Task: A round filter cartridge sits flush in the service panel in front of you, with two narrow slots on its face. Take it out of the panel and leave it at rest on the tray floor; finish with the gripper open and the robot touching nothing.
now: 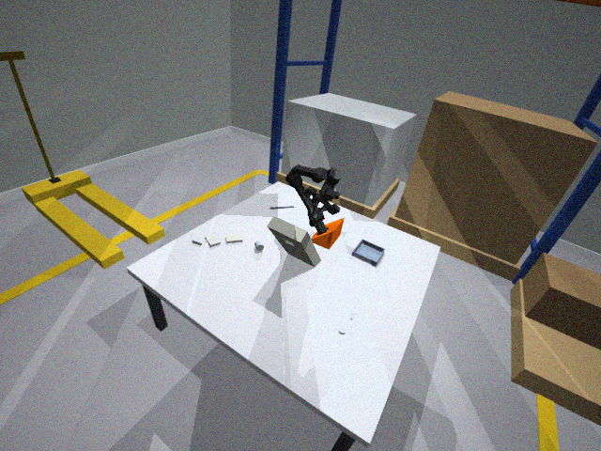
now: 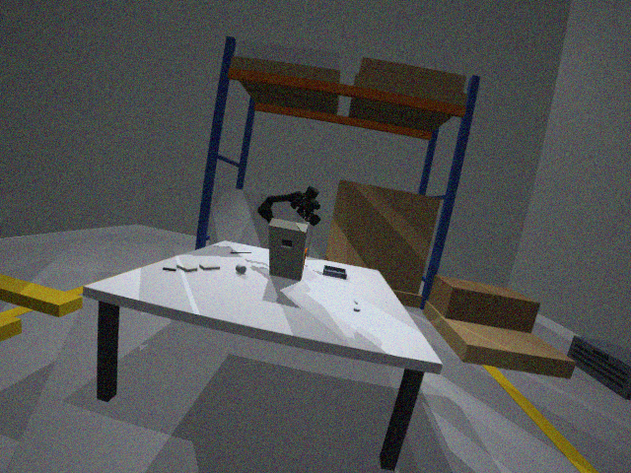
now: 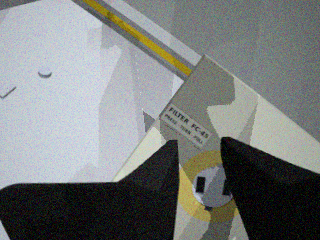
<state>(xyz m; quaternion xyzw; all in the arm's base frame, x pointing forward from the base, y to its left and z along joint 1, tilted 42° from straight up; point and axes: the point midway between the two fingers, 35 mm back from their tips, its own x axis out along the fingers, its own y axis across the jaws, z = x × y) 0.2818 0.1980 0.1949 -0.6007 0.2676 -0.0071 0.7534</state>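
Now: gripper tip 6 cm short of the round grey filter cartridge, 7 cm to the left of it and 10 cm above it. Round my gripper tip: pale service panel 2 cm ahead, 7 cm to the right, 18 cm below; dark tray 31 cm behind, 27 cm to the left, 34 cm below.
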